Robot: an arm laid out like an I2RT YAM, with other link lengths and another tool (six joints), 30 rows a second.
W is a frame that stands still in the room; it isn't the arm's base.
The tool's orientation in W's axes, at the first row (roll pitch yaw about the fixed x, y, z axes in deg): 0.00 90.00 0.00
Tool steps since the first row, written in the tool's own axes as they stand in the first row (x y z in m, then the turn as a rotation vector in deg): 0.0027 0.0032 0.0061 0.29 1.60 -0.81; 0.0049 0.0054 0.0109 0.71 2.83 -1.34; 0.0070 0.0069 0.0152 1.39 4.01 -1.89; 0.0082 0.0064 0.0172 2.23 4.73 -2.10; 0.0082 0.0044 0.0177 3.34 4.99 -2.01; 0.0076 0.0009 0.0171 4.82 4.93 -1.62; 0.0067 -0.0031 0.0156 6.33 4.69 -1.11; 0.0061 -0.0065 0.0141 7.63 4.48 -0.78; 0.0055 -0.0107 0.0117 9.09 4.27 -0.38; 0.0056 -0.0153 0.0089 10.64 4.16 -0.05; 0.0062 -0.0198 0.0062 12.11 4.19 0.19; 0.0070 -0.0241 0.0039 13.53 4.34 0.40; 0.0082 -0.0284 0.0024 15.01 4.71 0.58
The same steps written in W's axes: 0.0061 0.0032 -0.0027 -0.81 1.60 -0.29; 0.0109 0.0054 -0.0049 -1.34 2.83 -0.71; 0.0152 0.0069 -0.0070 -1.89 4.01 -1.39; 0.0172 0.0064 -0.0082 -2.10 4.73 -2.23; 0.0177 0.0044 -0.0082 -2.01 4.99 -3.34; 0.0171 0.0009 -0.0076 -1.62 4.93 -4.82; 0.0156 -0.0031 -0.0067 -1.11 4.69 -6.33; 0.0141 -0.0065 -0.0061 -0.78 4.48 -7.63; 0.0117 -0.0107 -0.0055 -0.38 4.27 -9.09; 0.0089 -0.0153 -0.0056 -0.05 4.16 -10.64; 0.0062 -0.0198 -0.0062 0.19 4.19 -12.11; 0.0039 -0.0241 -0.0070 0.40 4.34 -13.53; 0.0024 -0.0284 -0.0082 0.58 4.71 -15.01
